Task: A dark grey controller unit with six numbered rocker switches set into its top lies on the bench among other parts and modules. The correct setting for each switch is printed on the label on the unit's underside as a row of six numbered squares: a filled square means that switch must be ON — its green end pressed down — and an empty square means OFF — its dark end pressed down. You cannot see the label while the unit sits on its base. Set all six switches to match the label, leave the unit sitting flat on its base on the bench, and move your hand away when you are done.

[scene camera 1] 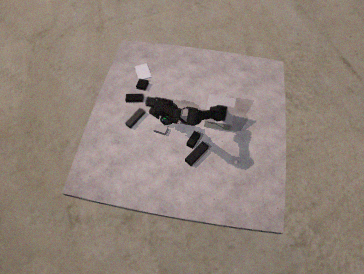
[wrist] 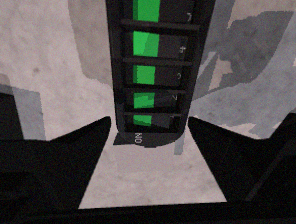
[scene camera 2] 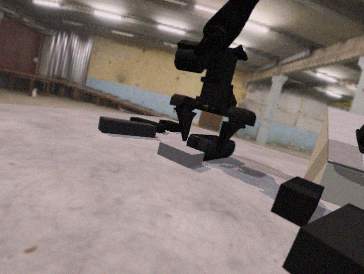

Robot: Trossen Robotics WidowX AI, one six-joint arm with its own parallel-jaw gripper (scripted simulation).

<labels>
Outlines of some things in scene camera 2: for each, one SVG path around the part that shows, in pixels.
My gripper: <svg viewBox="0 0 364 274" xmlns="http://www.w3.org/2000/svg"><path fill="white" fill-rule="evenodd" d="M207 72L205 77L201 77L203 87L200 96L196 95L195 99L175 93L171 96L170 105L176 106L173 109L177 113L183 141L187 141L192 120L197 114L192 112L194 109L228 117L229 121L223 121L216 146L216 154L219 154L237 130L240 128L245 129L245 125L254 126L256 115L252 111L236 107L237 102L233 94L234 86L231 85L232 78L218 73Z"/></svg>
A grey slab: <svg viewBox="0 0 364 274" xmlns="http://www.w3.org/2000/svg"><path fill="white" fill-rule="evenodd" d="M159 143L158 155L187 168L202 165L204 152L175 141Z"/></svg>
</labels>
